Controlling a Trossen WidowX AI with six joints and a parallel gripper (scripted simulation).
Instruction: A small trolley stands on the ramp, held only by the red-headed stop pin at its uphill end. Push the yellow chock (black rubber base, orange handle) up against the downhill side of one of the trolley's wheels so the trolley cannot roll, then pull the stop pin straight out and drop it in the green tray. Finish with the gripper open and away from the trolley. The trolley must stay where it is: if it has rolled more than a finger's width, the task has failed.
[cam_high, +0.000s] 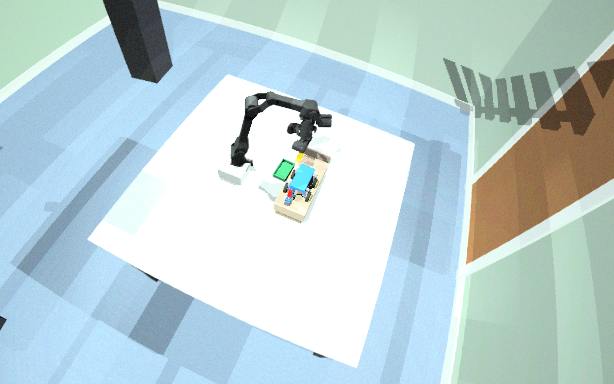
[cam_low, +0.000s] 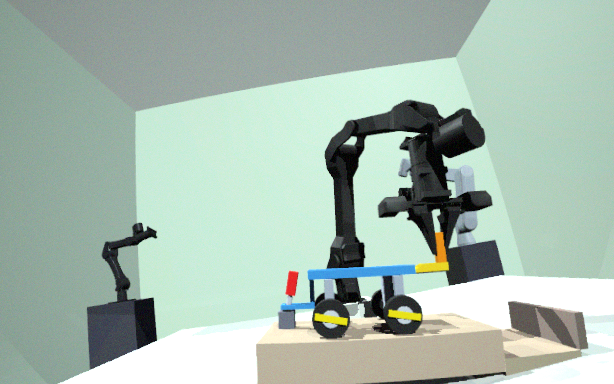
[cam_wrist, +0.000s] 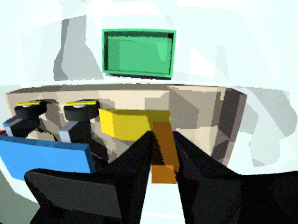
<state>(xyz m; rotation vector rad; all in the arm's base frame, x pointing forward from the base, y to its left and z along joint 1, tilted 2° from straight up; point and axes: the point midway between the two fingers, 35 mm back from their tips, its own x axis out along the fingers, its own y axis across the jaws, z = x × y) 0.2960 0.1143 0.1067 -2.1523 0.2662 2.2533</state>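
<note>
Right now my gripper tip is 10 mm short of the red-headed stop pin, 260 mm to the left of it and 20 mm above it. From my gripper tip the other things lie so: trolley (40 mm ahead, 160 mm to the right, 40 mm below); then yellow chock (20 mm to the right, 10 mm below); then dark end wall (80 mm ahead, 100 mm to the left, 120 mm below).
</note>
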